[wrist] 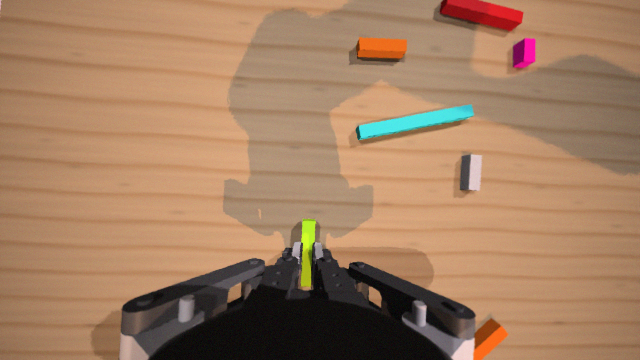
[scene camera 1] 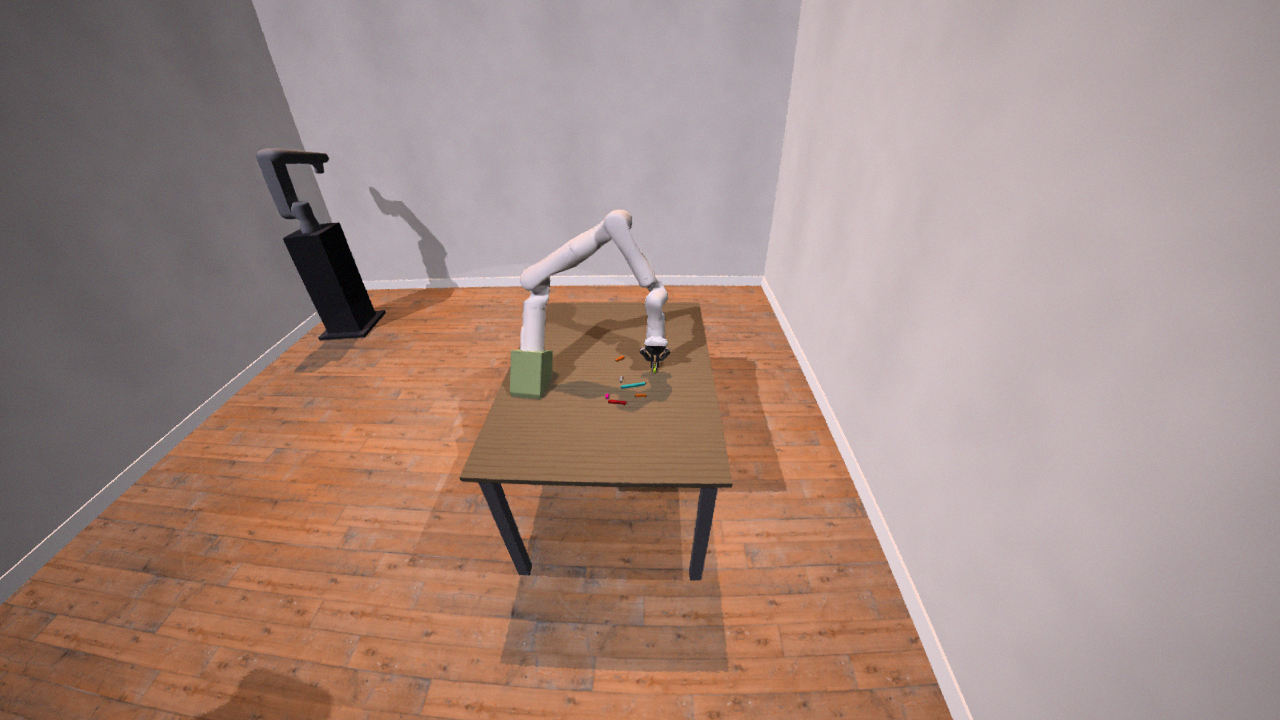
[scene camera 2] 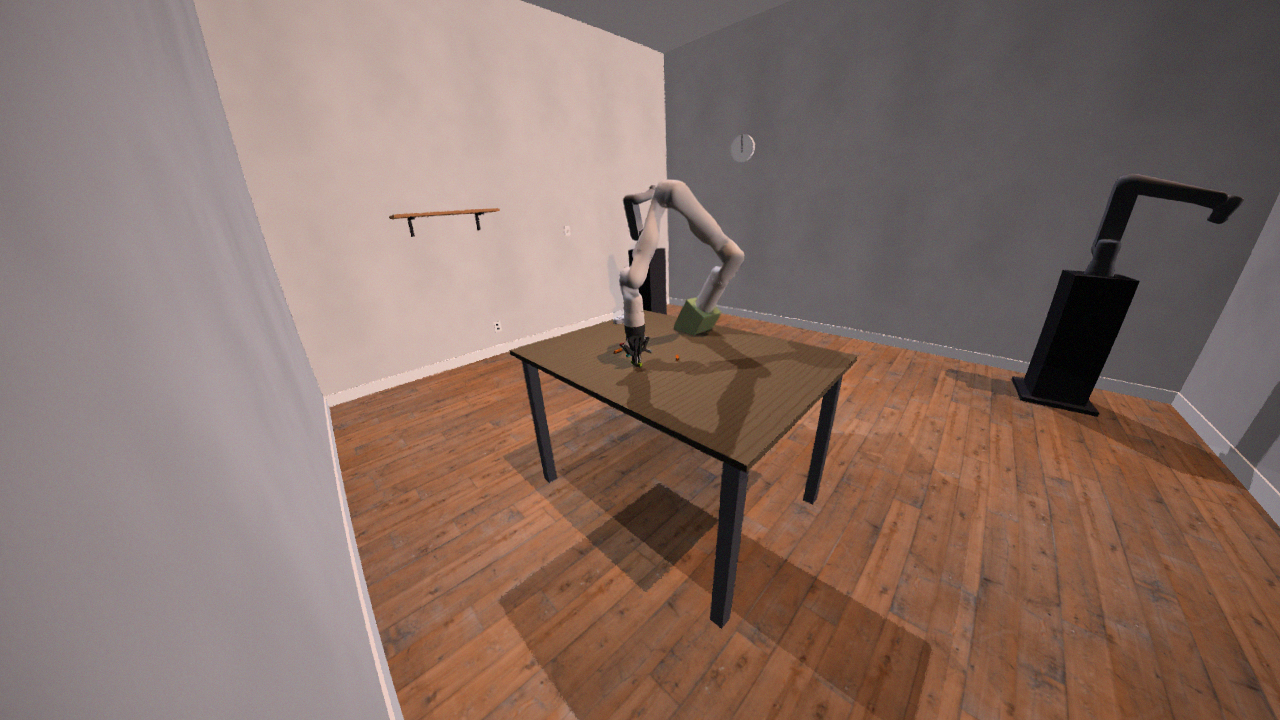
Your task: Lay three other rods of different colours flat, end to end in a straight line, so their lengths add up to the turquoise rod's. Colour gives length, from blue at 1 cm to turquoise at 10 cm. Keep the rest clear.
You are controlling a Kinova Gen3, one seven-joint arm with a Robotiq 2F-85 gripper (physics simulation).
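Where they show: gripper, between the fingertips: (wrist: 307,254) (scene camera 1: 654,368) (scene camera 2: 636,363); arm's base, origin of its link: (scene camera 1: 532,350) (scene camera 2: 704,306).
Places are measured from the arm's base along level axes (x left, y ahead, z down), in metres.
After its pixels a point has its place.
Note:
My gripper (wrist: 307,254) {x -0.003, y 0.501, z 0.122 m} (scene camera 1: 655,366) {x -0.003, y 0.501, z 0.122 m} (scene camera 2: 637,360) {x -0.003, y 0.501, z 0.122 m} is shut on a lime rod (wrist: 308,232) {x -0.021, y 0.499, z 0.116 m}, gripped across its middle, low over the table; whether the rod touches the wood I cannot tell. The turquoise rod (wrist: 415,122) {x -0.104, y 0.406, z 0.121 m} (scene camera 1: 632,385) {x -0.109, y 0.400, z 0.124 m} lies flat, ahead and right of the gripper in the wrist view. A white rod (wrist: 471,172) {x -0.060, y 0.359, z 0.121 m} (scene camera 1: 622,378) {x -0.058, y 0.362, z 0.125 m} lies below its right end there. An orange rod (wrist: 382,48) {x -0.167, y 0.430, z 0.121 m} (scene camera 1: 640,394) {x -0.172, y 0.429, z 0.120 m}, a red rod (wrist: 481,14) {x -0.198, y 0.338, z 0.123 m} (scene camera 1: 617,402) {x -0.207, y 0.337, z 0.124 m} and a magenta rod (wrist: 524,53) {x -0.162, y 0.302, z 0.121 m} (scene camera 1: 606,395) {x -0.165, y 0.295, z 0.121 m} lie beyond it, apart from one another. Another orange rod (wrist: 490,339) {x 0.080, y 0.353, z 0.121 m} (scene camera 1: 619,358) {x 0.081, y 0.353, z 0.121 m} (scene camera 2: 677,357) {x 0.092, y 0.363, z 0.121 m} is partly hidden by the gripper in the wrist view.
The wooden table (scene camera 1: 590,456) {x -0.465, y 0.238, z 0.131 m} (scene camera 2: 716,420) {x 0.435, y 0.675, z 0.131 m} bears the rods. A green block (scene camera 1: 530,374) {x -0.105, y -0.001, z 0.043 m} (scene camera 2: 696,317) {x -0.002, y 0.067, z 0.041 m} stands at the arm's base, left of the rods in scene camera 1. The arm's shadow falls over part of the table. Black pedestals (scene camera 1: 329,282) (scene camera 2: 1080,335) stand away from the table.

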